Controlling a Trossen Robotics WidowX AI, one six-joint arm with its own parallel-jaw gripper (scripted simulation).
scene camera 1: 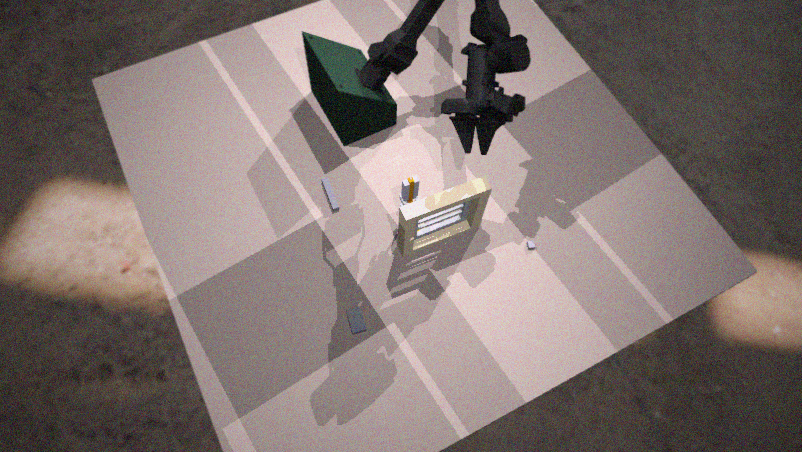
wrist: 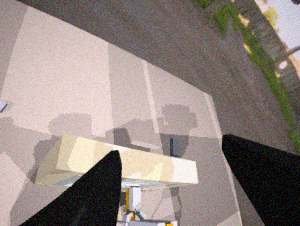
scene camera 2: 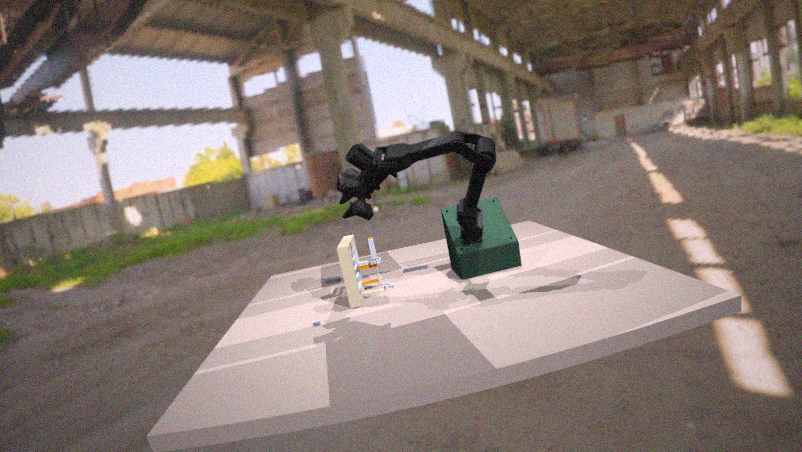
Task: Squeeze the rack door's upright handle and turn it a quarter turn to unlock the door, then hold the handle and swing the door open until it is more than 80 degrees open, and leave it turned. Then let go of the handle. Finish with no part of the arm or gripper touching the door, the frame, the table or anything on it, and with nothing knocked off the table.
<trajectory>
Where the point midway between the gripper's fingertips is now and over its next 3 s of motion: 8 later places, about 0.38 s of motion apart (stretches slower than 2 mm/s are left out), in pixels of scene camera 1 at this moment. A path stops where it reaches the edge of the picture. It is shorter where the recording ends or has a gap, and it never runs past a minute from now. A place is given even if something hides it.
The gripper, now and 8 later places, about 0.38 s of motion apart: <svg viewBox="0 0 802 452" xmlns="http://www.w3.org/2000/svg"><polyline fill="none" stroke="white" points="475,154 454,166 437,173 422,175 414,174 411,174 411,179 410,184 410,187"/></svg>
</trajectory>
